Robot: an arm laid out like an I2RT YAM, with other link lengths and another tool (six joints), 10 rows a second.
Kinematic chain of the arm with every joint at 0, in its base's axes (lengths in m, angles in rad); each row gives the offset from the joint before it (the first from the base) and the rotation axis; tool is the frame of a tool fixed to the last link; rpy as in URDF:
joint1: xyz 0 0 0.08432 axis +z
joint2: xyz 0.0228 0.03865 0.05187 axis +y
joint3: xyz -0.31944 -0.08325 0 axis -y
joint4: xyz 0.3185 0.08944 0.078 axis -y
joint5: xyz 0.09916 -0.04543 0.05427 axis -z
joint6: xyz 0.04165 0 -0.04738 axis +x
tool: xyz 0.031 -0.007 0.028 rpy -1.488 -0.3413 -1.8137
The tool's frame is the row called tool.
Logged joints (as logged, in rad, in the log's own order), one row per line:
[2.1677, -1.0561, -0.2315, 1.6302, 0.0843, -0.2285]
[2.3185, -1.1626, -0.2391, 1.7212, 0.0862, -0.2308]
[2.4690, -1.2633, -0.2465, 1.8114, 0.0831, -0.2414]
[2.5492, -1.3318, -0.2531, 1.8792, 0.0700, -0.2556]
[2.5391, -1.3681, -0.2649, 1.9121, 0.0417, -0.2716]
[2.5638, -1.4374, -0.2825, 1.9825, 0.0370, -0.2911]
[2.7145, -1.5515, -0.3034, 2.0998, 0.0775, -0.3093]
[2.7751, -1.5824, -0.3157, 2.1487, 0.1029, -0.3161]
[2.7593, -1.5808, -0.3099, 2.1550, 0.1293, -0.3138]
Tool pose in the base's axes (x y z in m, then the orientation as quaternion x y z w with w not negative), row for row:
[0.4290, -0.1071, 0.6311, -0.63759, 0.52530, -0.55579, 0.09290]
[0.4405, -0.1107, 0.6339, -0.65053, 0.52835, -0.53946, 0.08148]
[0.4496, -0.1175, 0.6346, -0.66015, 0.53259, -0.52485, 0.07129]
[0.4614, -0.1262, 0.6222, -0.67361, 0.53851, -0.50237, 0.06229]
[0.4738, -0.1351, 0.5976, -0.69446, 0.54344, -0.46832, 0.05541]
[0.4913, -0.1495, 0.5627, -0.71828, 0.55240, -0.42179, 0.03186]
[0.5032, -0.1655, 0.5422, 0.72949, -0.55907, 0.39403, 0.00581]
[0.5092, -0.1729, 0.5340, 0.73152, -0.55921, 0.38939, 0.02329]
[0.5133, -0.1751, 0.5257, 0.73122, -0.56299, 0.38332, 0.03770]
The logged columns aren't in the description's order. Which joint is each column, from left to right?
Columns, left to right: joint3, joint4, joint6, joint2, joint5, joint1.
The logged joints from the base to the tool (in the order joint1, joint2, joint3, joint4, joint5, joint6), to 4 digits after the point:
[-0.2285, 1.6302, 2.1677, -1.0561, 0.0843, -0.2315]
[-0.2308, 1.7212, 2.3185, -1.1626, 0.0862, -0.2391]
[-0.2414, 1.8114, 2.4690, -1.2633, 0.0831, -0.2465]
[-0.2556, 1.8792, 2.5492, -1.3318, 0.0700, -0.2531]
[-0.2716, 1.9121, 2.5391, -1.3681, 0.0417, -0.2649]
[-0.2911, 1.9825, 2.5638, -1.4374, 0.0370, -0.2825]
[-0.3093, 2.0998, 2.7145, -1.5515, 0.0775, -0.3034]
[-0.3161, 2.1487, 2.7751, -1.5824, 0.1029, -0.3157]
[-0.3138, 2.1550, 2.7593, -1.5808, 0.1293, -0.3099]

